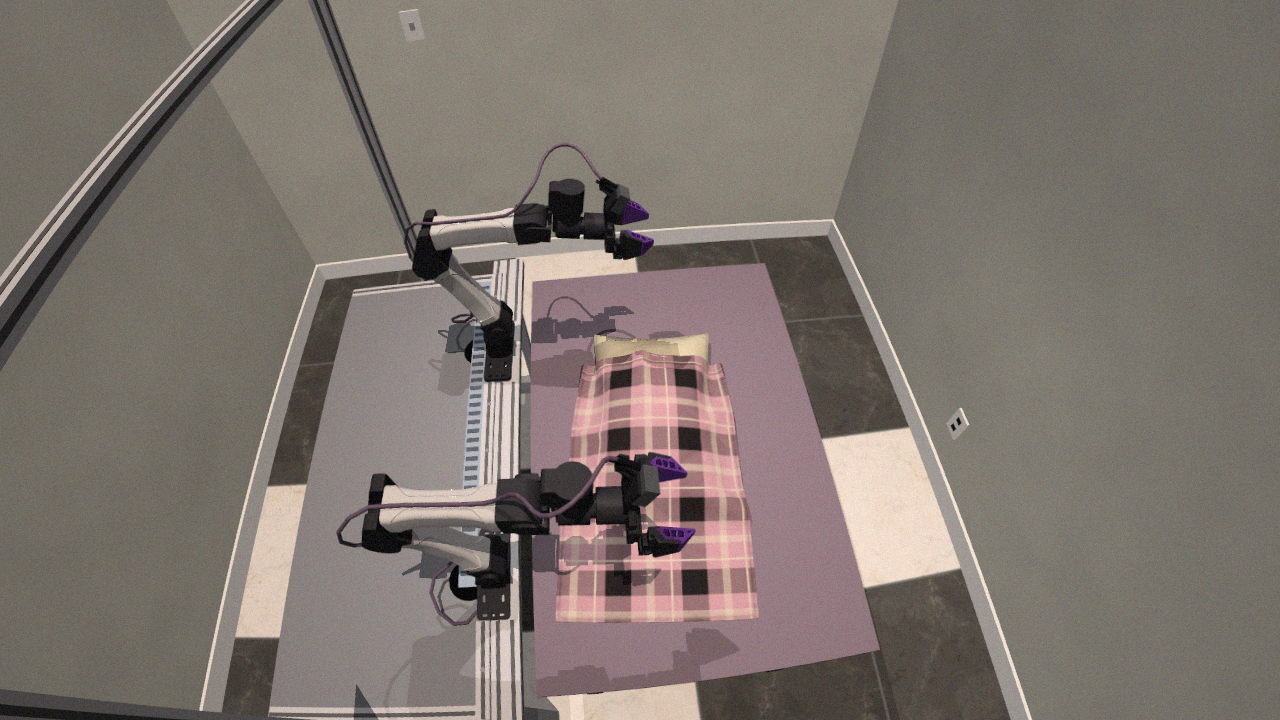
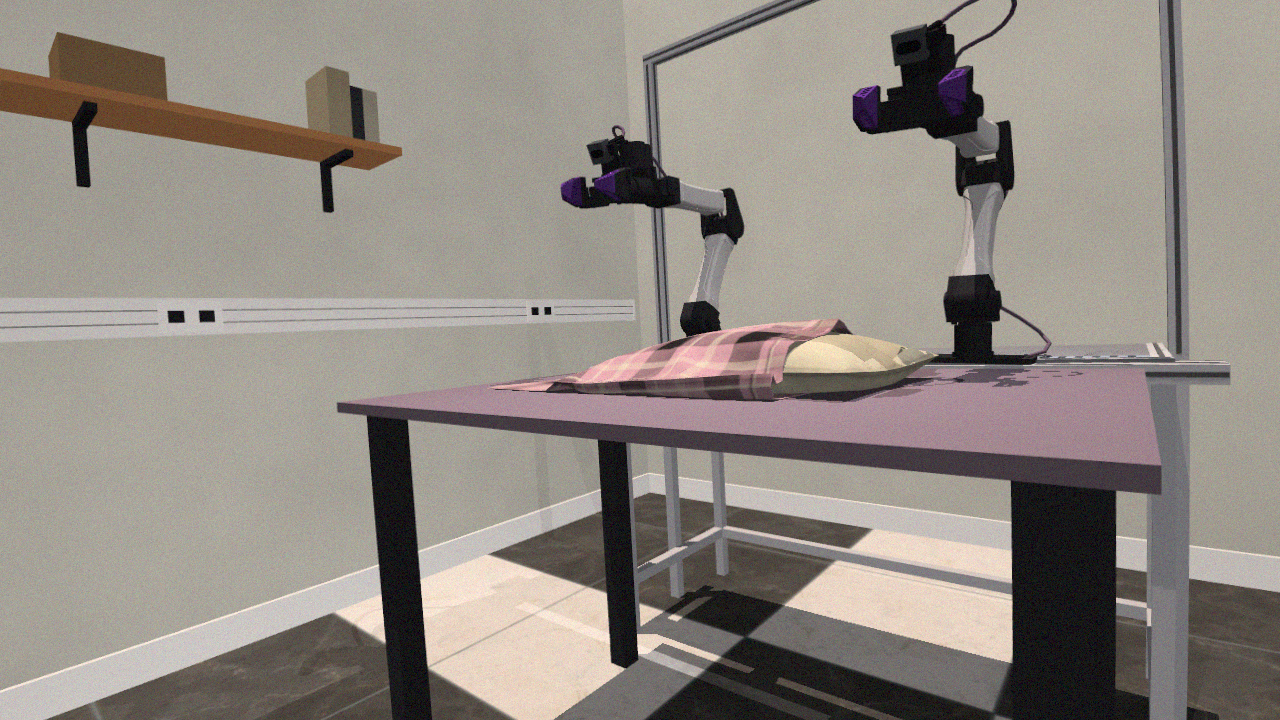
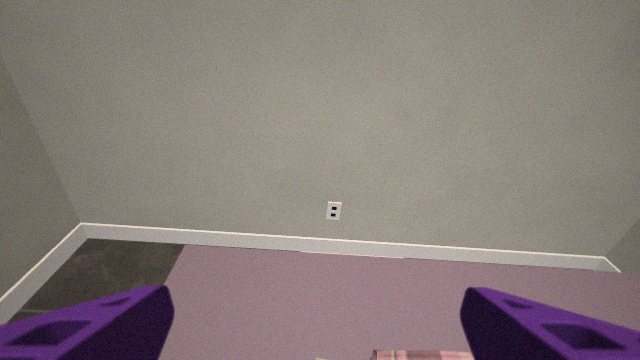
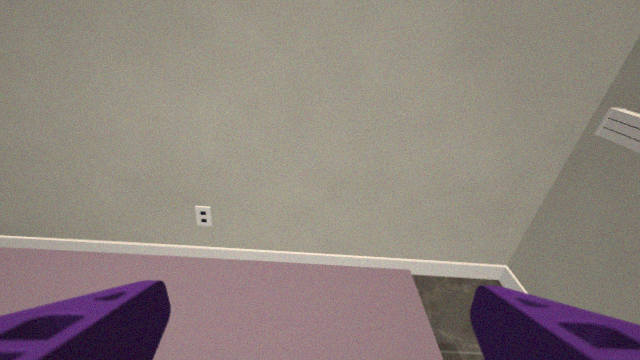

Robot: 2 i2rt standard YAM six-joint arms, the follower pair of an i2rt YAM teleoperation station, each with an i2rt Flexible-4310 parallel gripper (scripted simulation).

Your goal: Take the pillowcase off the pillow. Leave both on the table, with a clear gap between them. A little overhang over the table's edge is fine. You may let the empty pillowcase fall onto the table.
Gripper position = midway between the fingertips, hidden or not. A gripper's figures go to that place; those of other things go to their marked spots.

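Scene:
Cream pillow (image 1: 605, 346), 1.43 m from the lens. Left gripper (image 1: 651, 228), 1.22 m from the lens. Right gripper (image 1: 690, 502), 0.87 m from the lens.

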